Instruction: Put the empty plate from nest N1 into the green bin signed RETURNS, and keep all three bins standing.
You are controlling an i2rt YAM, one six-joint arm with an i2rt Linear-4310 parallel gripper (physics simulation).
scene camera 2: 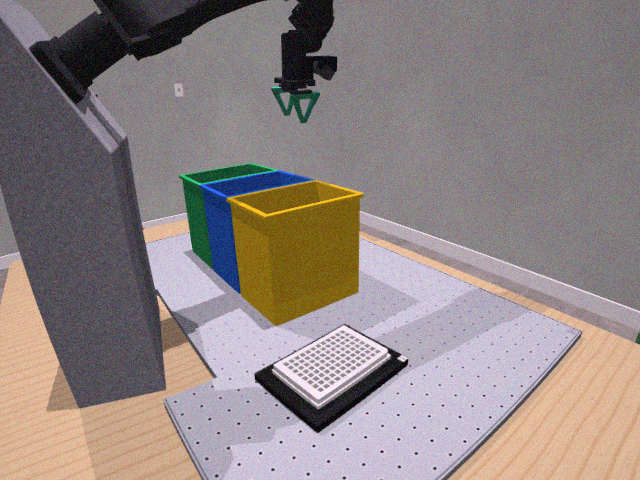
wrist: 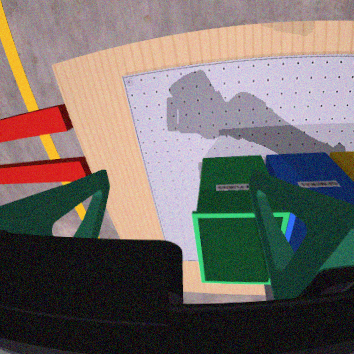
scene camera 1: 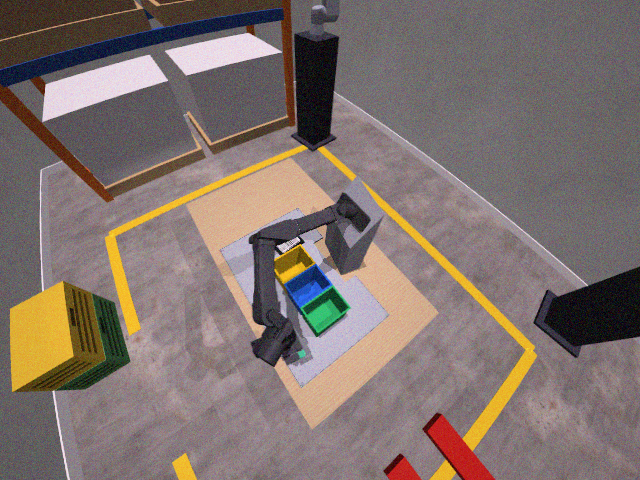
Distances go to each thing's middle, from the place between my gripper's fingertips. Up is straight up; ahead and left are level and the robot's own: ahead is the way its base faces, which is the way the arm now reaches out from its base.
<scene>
Right now my hand is 28 cm to the left of the yellow bin (scene camera 2: 297, 246), 25 cm past it and 19 cm above it. Round my hand: white plate (scene camera 2: 322, 371): 47 cm to the right, 35 cm behind, 26 cm below; blue bin (scene camera 2: 218, 212): 23 cm behind, 19 cm below, 15 cm to the right; green bin (scene camera 2: 194, 199): 21 cm behind, 19 cm below, 2 cm to the right.
</scene>
